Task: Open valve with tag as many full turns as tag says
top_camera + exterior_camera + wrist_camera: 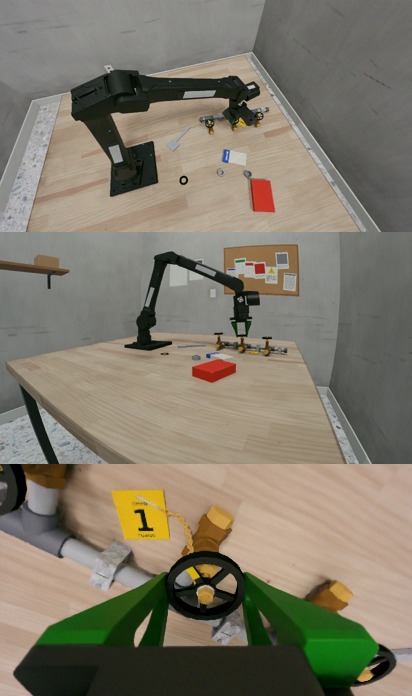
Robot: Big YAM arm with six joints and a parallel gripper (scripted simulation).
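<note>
The yellow tag is 80 mm below my hand, 70 mm ahead of it and 10 mm to the left of it. Also, from my hand: grey scraper 300 mm behind, 80 mm below, 50 mm to the right; white card 170 mm to the right, 80 mm below, 20 mm behind; red block 350 mm to the right, 70 mm below, 70 mm ahead.
</note>
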